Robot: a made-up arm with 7 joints. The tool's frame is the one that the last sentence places.
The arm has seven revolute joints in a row. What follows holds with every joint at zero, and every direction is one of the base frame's.
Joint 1 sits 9 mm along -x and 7 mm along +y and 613 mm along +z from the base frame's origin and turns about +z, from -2.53 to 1.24 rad.
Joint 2 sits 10 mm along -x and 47 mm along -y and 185 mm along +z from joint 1 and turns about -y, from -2.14 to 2.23 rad.
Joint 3 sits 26 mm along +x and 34 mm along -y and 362 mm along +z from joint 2 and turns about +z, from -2.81 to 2.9 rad.
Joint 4 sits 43 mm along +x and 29 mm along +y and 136 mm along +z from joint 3 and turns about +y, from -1.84 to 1.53 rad.
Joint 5 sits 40 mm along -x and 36 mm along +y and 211 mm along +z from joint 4 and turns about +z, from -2.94 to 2.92 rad.
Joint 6 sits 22 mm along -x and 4 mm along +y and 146 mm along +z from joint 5 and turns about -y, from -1.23 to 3.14 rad.
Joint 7 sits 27 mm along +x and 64 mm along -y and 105 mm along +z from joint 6 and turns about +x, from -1.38 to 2.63 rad.
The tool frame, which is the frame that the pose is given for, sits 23 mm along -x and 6 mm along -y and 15 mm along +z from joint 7; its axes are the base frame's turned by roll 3.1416, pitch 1.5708 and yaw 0 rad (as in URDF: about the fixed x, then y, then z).
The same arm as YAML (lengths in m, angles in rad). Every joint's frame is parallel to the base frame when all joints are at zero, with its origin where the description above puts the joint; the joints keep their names.
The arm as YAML. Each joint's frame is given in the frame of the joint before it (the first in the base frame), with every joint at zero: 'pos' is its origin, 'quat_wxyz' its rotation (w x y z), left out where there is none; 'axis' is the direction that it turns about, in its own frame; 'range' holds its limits. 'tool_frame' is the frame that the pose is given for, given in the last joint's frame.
length_unit: m
angle_unit: rad
joints:
  - joint: joint 1
    pos: [-0.009, 0.007, 0.613]
    axis: "+z"
    range: [-2.53, 1.24]
  - joint: joint 2
    pos: [-0.01, -0.047, 0.185]
    axis: "-y"
    range: [-2.14, 2.23]
  - joint: joint 3
    pos: [0.026, -0.034, 0.362]
    axis: "+z"
    range: [-2.81, 2.9]
  - joint: joint 4
    pos: [0.043, 0.029, 0.136]
    axis: "+y"
    range: [-1.84, 1.53]
  - joint: joint 5
    pos: [-0.04, 0.036, 0.211]
    axis: "+z"
    range: [-2.94, 2.92]
  - joint: joint 6
    pos: [-0.022, 0.004, 0.146]
    axis: "-y"
    range: [-1.23, 3.14]
  - joint: joint 7
    pos: [0.027, -0.064, 0.105]
    axis: "+x"
    range: [-1.38, 2.63]
tool_frame:
  pos: [-0.023, -0.006, 0.015]
  quat_wxyz: [0.000003, -0.707106, 0.000003, 0.707108]

